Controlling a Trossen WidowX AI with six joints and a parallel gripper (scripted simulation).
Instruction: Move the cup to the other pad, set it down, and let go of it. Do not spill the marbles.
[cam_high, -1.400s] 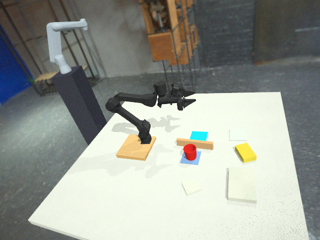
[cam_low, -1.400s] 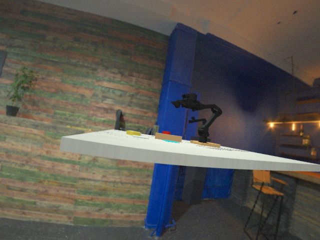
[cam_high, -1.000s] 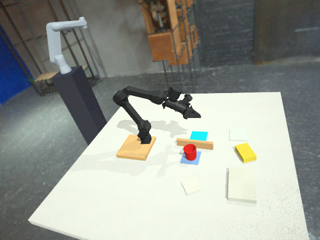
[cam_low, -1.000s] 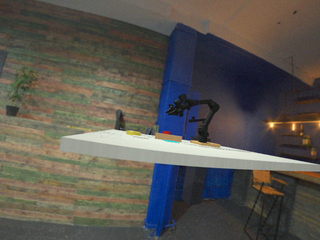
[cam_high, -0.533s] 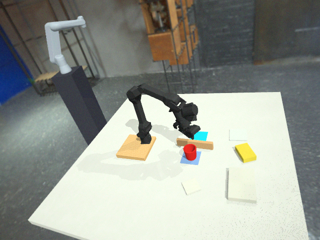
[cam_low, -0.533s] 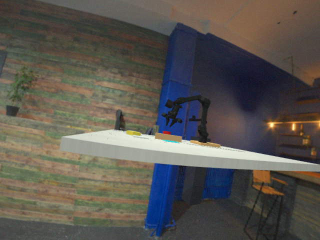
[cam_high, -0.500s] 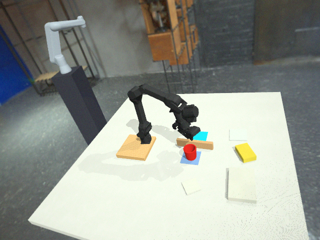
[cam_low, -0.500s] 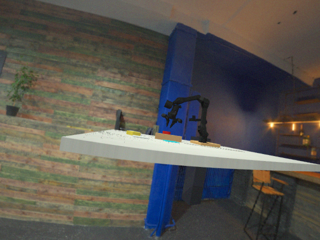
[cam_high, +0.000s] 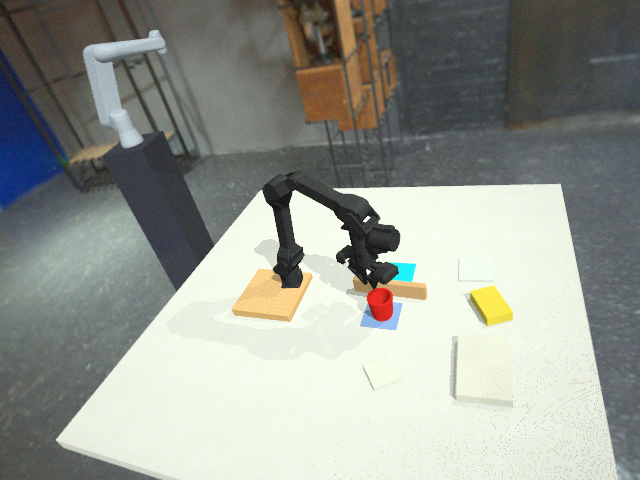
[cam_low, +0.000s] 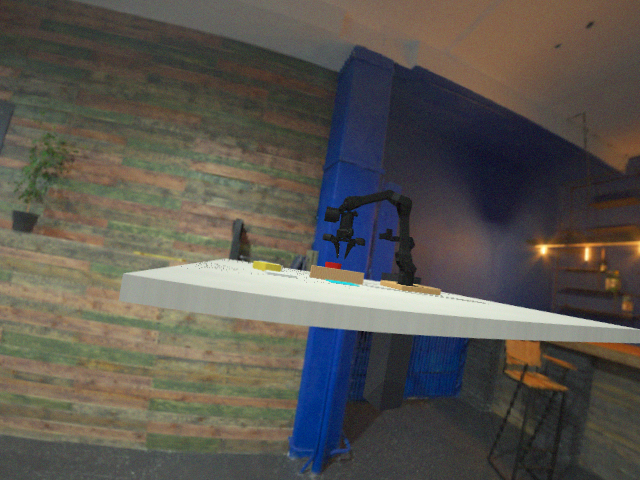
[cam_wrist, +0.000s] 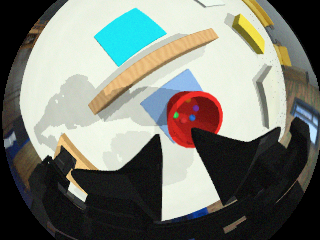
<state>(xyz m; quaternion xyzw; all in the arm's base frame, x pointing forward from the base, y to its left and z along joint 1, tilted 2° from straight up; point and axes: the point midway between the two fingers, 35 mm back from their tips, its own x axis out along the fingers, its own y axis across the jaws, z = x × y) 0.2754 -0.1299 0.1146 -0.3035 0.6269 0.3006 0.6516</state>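
Right now the red cup is 20 mm ahead of my gripper tip, 20 mm to the right of it and 60 mm below it. Also, from my gripper tip: wooden bar: 40 mm ahead, 70 mm to the left, 80 mm below; light blue pad: 20 mm ahead, 20 mm to the right, 110 mm below; blue marble: 20 mm ahead, 40 mm to the right, 80 mm below.
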